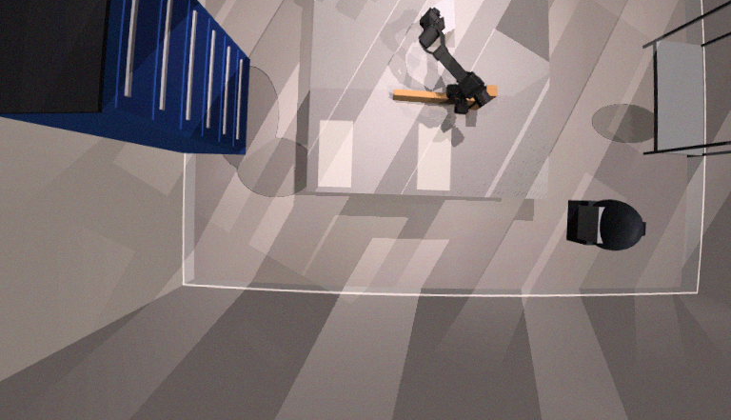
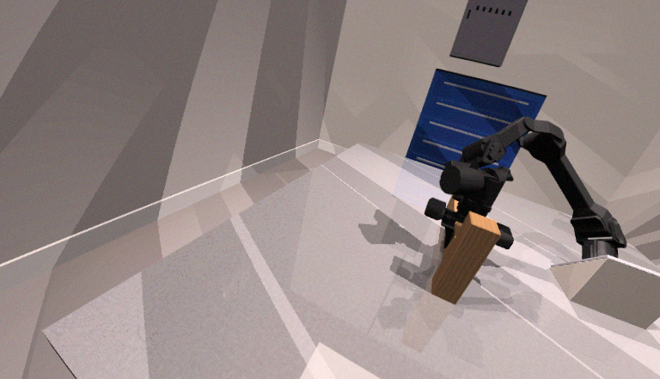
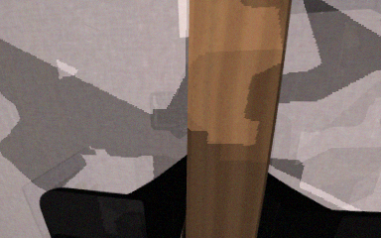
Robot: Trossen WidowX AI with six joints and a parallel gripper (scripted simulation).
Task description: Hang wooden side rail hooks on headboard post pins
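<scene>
My gripper tip is now 2 cm short of the headboard post, 11 cm to the right of it and 5 cm below it.
</scene>
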